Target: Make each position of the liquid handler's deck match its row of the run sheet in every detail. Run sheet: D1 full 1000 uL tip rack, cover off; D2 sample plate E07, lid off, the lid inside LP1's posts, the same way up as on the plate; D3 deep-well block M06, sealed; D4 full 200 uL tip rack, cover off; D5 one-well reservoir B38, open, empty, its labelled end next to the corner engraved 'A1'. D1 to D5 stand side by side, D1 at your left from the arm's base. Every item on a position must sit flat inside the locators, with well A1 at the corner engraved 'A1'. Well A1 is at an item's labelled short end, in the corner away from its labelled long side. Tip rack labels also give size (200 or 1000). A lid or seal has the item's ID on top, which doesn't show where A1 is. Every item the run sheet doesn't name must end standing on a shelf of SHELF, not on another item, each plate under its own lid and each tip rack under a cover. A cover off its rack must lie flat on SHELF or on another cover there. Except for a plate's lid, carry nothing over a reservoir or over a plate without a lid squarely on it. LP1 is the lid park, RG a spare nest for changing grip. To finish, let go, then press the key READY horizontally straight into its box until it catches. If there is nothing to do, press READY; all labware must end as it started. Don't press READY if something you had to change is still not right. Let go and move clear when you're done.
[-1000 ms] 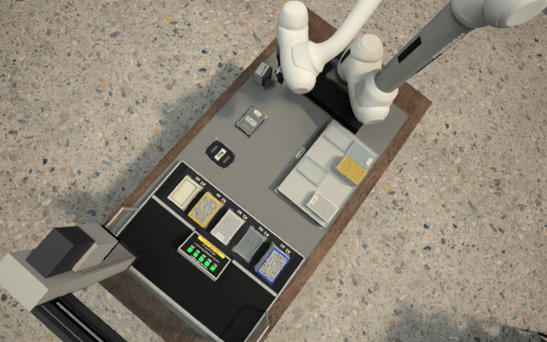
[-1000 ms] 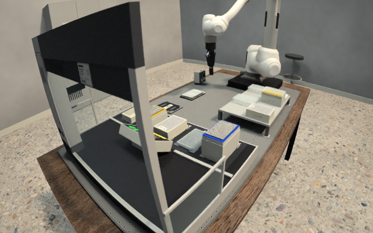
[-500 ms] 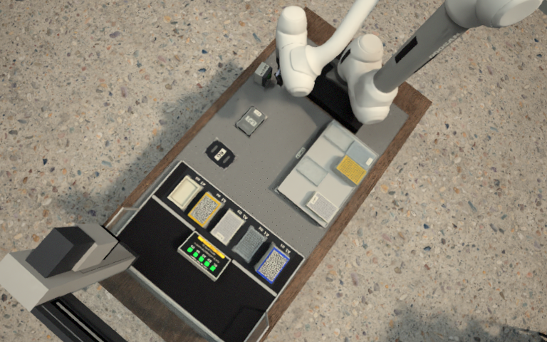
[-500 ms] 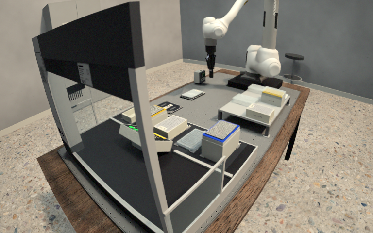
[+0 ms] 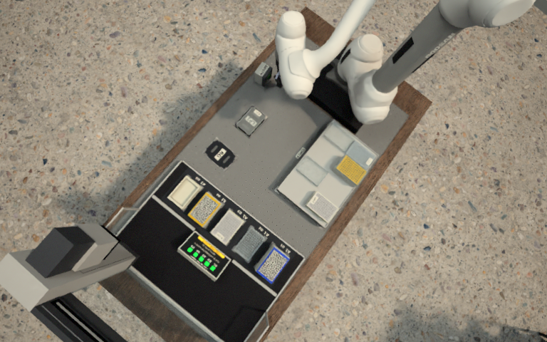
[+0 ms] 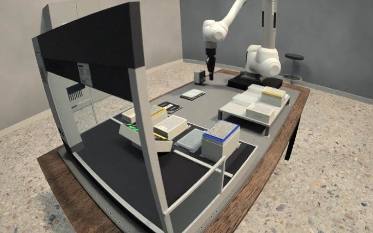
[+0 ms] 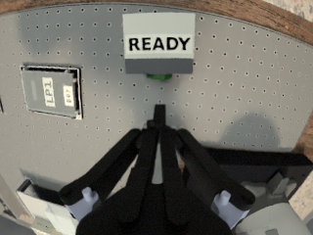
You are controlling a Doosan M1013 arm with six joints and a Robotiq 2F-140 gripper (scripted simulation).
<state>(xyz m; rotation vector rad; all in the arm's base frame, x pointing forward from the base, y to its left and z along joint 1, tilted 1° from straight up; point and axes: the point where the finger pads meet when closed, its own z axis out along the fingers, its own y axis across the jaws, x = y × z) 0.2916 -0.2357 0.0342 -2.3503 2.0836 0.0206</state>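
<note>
Right now the ready key box is 10 mm ahead of my hand, 80 mm to the right of it and 10 mm below it. Round my hand: shelf (200 mm ahead, 460 mm to the left, 20 mm below); then spare nest RG (460 mm ahead, 10 mm to the right, 80 mm below); then clear lid (230 mm ahead, 60 mm below).
</note>
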